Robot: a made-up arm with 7 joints. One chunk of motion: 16 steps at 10 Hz.
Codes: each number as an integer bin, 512 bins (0 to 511) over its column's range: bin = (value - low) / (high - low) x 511, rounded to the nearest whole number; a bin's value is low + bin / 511 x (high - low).
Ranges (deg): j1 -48..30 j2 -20..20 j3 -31..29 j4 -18..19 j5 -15..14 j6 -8..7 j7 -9..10
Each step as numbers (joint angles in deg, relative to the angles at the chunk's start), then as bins.
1 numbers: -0.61 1.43 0.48 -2.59 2.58 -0.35 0.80
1 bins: 310 274 268 213 310 261 264
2 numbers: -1.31 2.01 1.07 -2.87 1.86 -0.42 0.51
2 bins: 306 281 273 209 297 258 256
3 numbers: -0.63 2.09 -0.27 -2.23 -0.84 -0.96 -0.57
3 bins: 310 282 262 218 250 240 227
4 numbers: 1.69 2.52 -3.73 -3.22 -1.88 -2.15 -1.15
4 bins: 326 288 232 204 231 199 211
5 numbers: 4.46 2.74 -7.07 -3.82 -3.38 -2.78 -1.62
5 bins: 344 291 204 196 205 178 198
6 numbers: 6.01 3.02 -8.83 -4.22 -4.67 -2.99 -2.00
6 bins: 354 294 189 190 182 171 188
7 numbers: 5.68 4.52 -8.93 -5.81 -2.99 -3.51 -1.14
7 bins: 352 313 188 168 212 153 211
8 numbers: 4.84 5.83 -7.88 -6.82 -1.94 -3.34 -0.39
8 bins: 346 330 197 154 230 159 232
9 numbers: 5.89 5.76 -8.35 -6.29 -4.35 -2.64 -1.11
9 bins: 353 329 193 162 188 183 212
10 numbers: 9.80 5.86 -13.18 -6.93 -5.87 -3.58 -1.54
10 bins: 379 330 152 153 161 151 201
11 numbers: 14.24 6.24 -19.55 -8.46 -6.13 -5.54 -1.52
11 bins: 408 335 98 132 156 84 201
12 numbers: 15.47 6.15 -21.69 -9.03 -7.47 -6.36 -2.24
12 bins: 416 334 79 124 133 56 182
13 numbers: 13.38 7.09 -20.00 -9.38 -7.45 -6.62 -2.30
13 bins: 402 346 94 119 133 47 180
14 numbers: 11.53 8.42 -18.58 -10.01 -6.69 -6.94 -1.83
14 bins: 390 363 106 110 146 36 193
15 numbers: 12.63 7.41 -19.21 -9.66 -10.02 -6.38 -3.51
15 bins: 397 350 100 115 88 55 148
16 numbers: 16.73 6.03 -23.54 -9.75 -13.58 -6.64 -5.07
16 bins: 424 333 64 114 25 46 106
